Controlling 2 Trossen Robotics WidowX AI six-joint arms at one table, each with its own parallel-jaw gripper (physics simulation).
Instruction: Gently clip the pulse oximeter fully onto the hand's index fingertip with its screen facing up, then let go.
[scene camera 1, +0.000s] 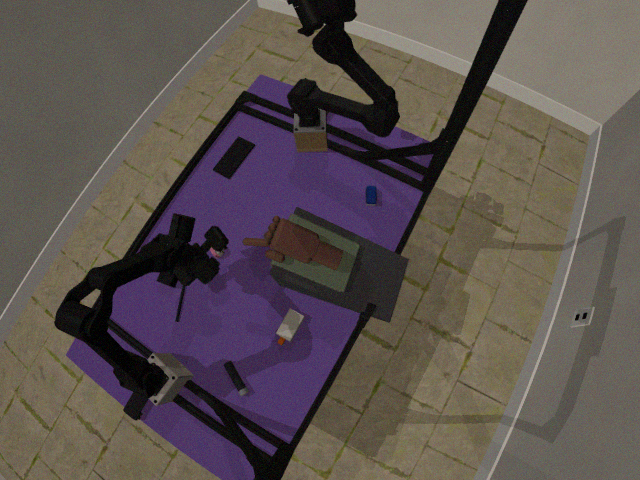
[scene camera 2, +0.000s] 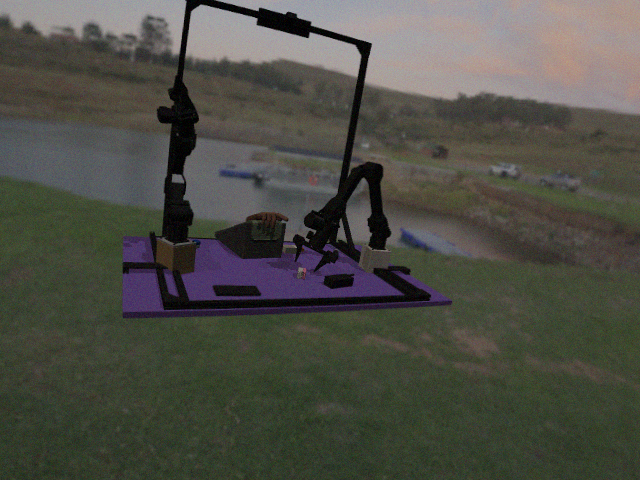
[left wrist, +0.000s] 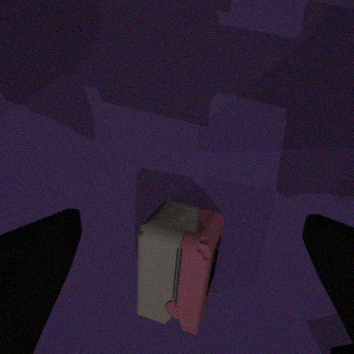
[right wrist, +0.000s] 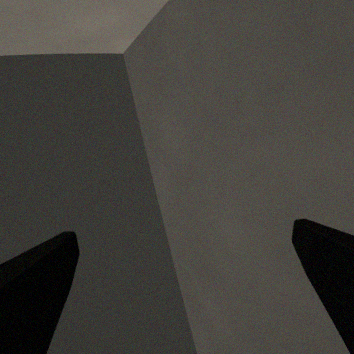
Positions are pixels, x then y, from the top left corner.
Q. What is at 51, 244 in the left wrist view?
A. My left gripper.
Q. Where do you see a dark grey block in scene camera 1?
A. At 377, 275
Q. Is my right gripper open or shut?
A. Open.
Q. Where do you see a pulse oximeter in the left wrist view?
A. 177, 245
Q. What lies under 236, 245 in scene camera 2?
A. A dark grey block.
